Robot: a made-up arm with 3 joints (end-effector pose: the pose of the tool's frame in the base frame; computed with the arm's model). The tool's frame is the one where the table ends.
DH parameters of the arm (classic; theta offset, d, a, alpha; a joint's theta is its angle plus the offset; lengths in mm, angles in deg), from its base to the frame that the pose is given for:
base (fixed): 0 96.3 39.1 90
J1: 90 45.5 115.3 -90
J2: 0 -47.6 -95.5 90
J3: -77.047 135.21 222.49 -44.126
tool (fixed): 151.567 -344.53 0 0
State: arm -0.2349 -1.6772 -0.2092
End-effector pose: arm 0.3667 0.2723 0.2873 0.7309 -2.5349 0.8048
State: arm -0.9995 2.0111 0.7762
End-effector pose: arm 0.2639 -0.1269 -0.1985 -0.5296 -0.6672 -1.9876
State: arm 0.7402 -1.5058 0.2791
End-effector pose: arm 0.1592 0.1591 0.4962 0.3974 2.6200 -0.9454
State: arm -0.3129 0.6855 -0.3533
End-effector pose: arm 0.1929 -0.1877 -0.2011 0.5539 0.0026 2.4928
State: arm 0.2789 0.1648 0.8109
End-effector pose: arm 0.3726 0.0608 0.2659 1.4258 1.0958 -2.3988
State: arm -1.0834 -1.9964 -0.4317
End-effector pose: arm 0.4696 0.2504 0.0795 0.9060 -1.9715 -0.0312
